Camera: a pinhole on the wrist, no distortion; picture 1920 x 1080 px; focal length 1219.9 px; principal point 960.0 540.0 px. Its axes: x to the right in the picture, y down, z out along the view. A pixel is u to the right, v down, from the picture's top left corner.
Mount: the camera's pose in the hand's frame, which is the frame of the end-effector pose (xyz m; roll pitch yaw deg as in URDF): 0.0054 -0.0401 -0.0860 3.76 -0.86 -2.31
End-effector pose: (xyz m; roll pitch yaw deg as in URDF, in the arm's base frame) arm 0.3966 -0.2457 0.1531 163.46 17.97 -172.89
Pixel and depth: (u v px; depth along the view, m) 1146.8 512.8 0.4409
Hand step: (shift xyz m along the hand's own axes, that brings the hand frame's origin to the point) 0.0647 -0.0812 0.3543
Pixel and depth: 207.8 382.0 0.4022
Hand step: -0.2515 -0.1082 0.3082
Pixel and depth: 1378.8 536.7 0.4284
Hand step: 0.1447 -0.0750 0.3436
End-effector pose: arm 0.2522 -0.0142 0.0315 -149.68 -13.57 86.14
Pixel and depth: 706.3 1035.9 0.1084
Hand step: -0.0173 -0.0023 0.0247
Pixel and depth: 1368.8 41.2 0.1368
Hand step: 0.0466 -0.1066 0.0475
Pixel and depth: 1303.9 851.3 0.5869
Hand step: 0.1662 0.0645 0.5119
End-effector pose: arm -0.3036 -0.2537 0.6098 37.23 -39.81 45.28
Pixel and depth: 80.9 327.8 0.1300
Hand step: -0.0914 -0.0673 0.0408
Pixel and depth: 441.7 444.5 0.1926
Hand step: -0.0803 -0.0643 0.1039
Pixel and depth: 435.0 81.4 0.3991
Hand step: -0.1791 -0.2087 0.2998
